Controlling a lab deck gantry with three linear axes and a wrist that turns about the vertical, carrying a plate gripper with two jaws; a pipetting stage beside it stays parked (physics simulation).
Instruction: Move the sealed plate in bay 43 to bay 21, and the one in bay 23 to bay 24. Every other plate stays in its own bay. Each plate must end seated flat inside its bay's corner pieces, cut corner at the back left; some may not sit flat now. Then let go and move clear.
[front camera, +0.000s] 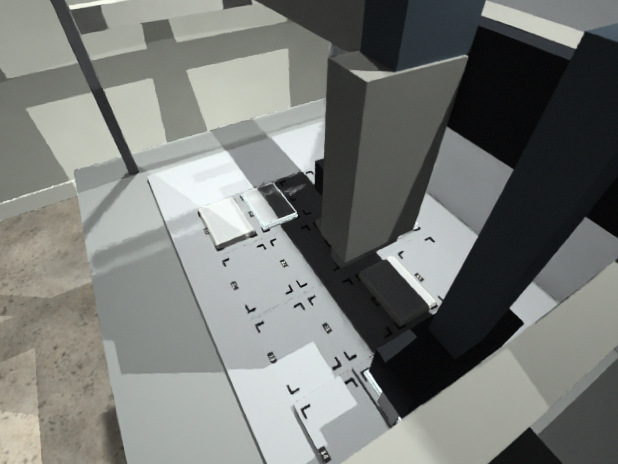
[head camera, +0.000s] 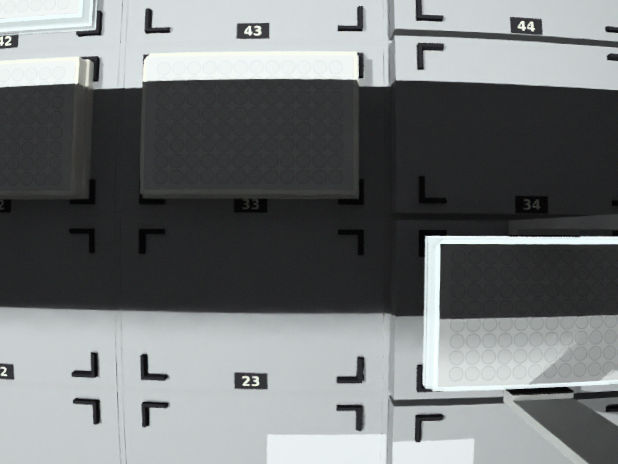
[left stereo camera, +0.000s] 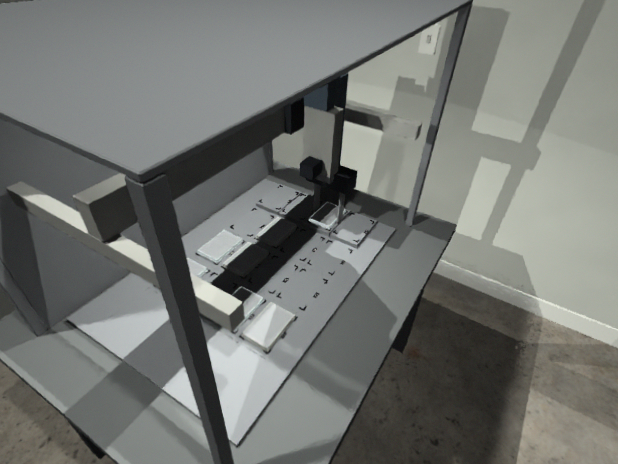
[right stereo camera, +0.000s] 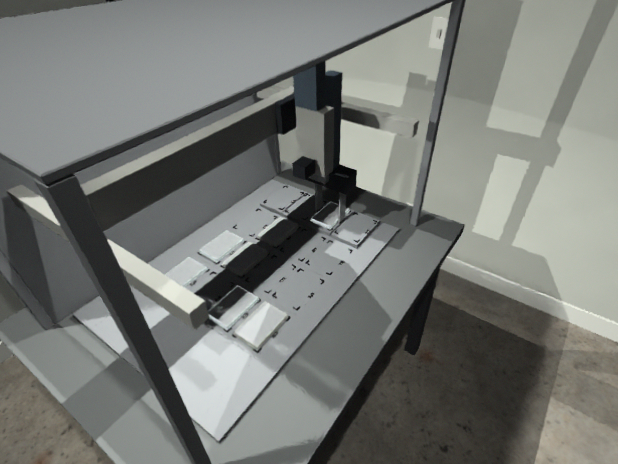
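Seen in the pictures: gripper, fingertip midpoint: (head camera: 536, 312) (left stereo camera: 327, 215) (right stereo camera: 330, 215); robot's base at its link origin: (front camera: 199, 213) (left stereo camera: 267, 352) (right stereo camera: 257, 351).
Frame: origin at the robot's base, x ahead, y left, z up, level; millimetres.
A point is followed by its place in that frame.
Observation:
The sealed plate (front camera: 371, 381) @[x 511, y 108, z 24 mm] (head camera: 525, 280) @[x 544, y 169, z 29 mm] (left stereo camera: 324, 215) @[x 539, y 154, z 29 mm] (right stereo camera: 327, 216) @[x 536, y 148, z 29 mm] from bay 23 is at bay 24, low inside its visible left corner pieces, cut corner at the back left. Whether it touches the bay floor I cannot tell; its right end is outside the head view. My gripper (head camera: 542, 312) @[x 556, y 150, z 21 mm] (left stereo camera: 328, 215) @[x 556, y 150, z 21 mm] (right stereo camera: 330, 214) @[x 556, y 150, z 21 mm] is shut on it, one jaw against its back edge and one against its front. Bay 23 (head camera: 250, 340) @[x 392, y 129, z 0 mm] is empty; the front part of bay 43 (head camera: 210, 20) @[x 365, y 325, z 0 mm] shows no plate. A clear-edged plate (front camera: 270, 202) @[x 66, y 153, z 14 mm] (left stereo camera: 248, 301) @[x 93, y 136, z 14 mm] (right stereo camera: 232, 307) @[x 58, y 144, z 14 mm] lies in bay 21.
A cream plate (front camera: 227, 222) @[x 76, y 44, z 14 mm] (left stereo camera: 270, 325) @[x 62, y 37, z 14 mm] (right stereo camera: 261, 325) @[x 58, y 37, z 15 mm] is in bay 11. Plates stand in bay 33 (front camera: 395, 287) @[x 393, y 254, z 14 mm] (head camera: 250, 130) @[x 394, y 252, z 14 mm], bay 32 (head camera: 35, 140) @[x 264, y 248, z 14 mm], bay 42 (left stereo camera: 220, 246) @[x 221, y 357, z 14 mm] and bay 41 (right stereo camera: 187, 272) @[x 76, y 354, z 15 mm]. Raised bay 14 (left stereo camera: 356, 229) @[x 549, y 30, z 15 mm] lies before the gripper. A beige column (front camera: 395, 150) @[x 453, y 111, z 400 mm] stands close beside it.

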